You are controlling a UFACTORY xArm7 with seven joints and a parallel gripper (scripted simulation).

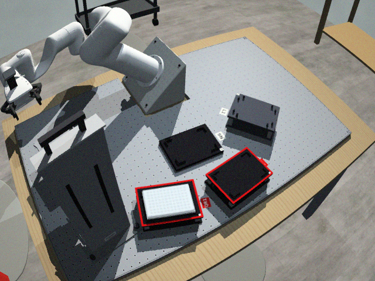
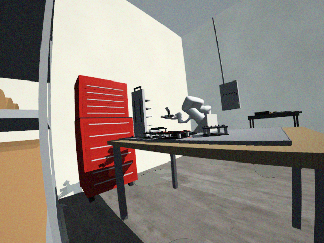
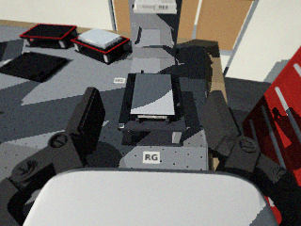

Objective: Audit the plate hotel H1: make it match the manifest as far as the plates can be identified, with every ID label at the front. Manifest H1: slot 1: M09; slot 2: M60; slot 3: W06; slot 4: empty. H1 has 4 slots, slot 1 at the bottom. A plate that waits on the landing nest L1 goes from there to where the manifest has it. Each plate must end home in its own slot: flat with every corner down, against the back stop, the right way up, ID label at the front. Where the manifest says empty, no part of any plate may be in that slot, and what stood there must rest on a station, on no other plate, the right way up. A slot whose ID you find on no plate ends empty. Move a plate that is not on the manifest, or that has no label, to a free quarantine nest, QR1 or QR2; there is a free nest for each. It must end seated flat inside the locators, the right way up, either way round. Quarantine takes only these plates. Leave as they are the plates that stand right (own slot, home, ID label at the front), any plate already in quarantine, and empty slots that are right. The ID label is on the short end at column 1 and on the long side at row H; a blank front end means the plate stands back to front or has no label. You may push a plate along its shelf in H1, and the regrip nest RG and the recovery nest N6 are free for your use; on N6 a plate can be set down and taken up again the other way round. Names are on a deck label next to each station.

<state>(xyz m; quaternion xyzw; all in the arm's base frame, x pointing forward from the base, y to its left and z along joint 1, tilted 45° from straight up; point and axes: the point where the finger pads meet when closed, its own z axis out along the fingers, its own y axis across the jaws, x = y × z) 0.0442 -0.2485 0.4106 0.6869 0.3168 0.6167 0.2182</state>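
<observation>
Right now my hand is 15 cm short of the dark-framed plate, 12 cm above it and 3 cm to the right of it. Round my hand: handle: 41 cm ahead, 26 cm above, 7 cm to the left; plate hotel H1: 41 cm ahead, 7 cm to the left, 2 cm above; white well plate: 42 cm ahead, 26 cm to the left, 14 cm below.
</observation>
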